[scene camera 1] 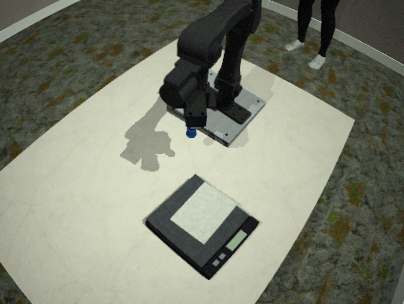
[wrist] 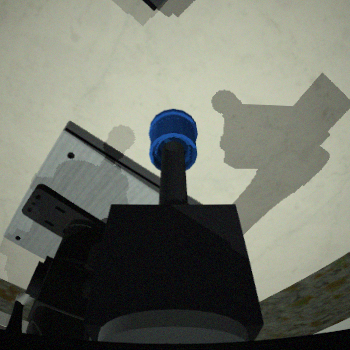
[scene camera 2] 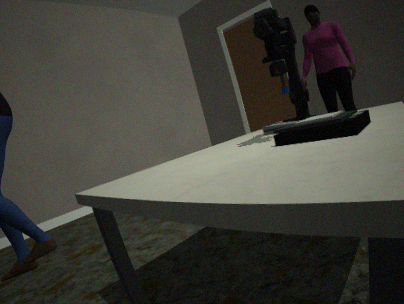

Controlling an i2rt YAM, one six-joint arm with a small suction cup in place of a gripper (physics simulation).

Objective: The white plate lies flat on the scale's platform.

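Pixels of known places: hand at its tool point: (scene camera 1: 191, 133) (wrist: 172, 130) (scene camera 2: 286, 93); arm's base at its link origin: (scene camera 1: 223, 105) (wrist: 87, 230) (scene camera 2: 303, 119).
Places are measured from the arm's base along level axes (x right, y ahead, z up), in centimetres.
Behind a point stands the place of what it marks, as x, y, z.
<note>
The white square plate (scene camera 1: 204, 212) @(-21.2, 38.2, 2.1) lies flat on the dark grey platform of the scale (scene camera 1: 200, 254) @(-27.8, 48.2, 1.5) (scene camera 2: 320, 132) @(-24.4, 51.1, -1.0) in scene camera 1. One side of the plate runs along the platform's upper right edge, and dark platform shows on its other sides. In scene camera 2 the scale is seen nearly edge-on, and the plate is hard to make out. In the wrist view a dark corner of the scale (wrist: 153, 4) @(-11.6, 29.7, 0.2) shows at the top edge. My gripper, a blue suction cup (scene camera 1: 191, 133) (scene camera 2: 285, 90) (wrist: 173, 127), hangs above the table between the arm's base and the scale, apart from the plate, with nothing on it.
The arm's silver base plate (scene camera 1: 256, 104) @(-8.4, -9.6, -0.7) (wrist: 92, 155) @(-6.6, 12.3, -0.2) stands behind the scale on the white table (scene camera 1: 80, 200) @(10.7, 58.6, -3.0) (scene camera 2: 200, 185) @(-11.8, 82.4, -3.0). The scale's light green display (scene camera 1: 237, 240) @(-32.9, 38.8, 1.0) faces the lower right in scene camera 1. The arm casts shadows on the table.
</note>
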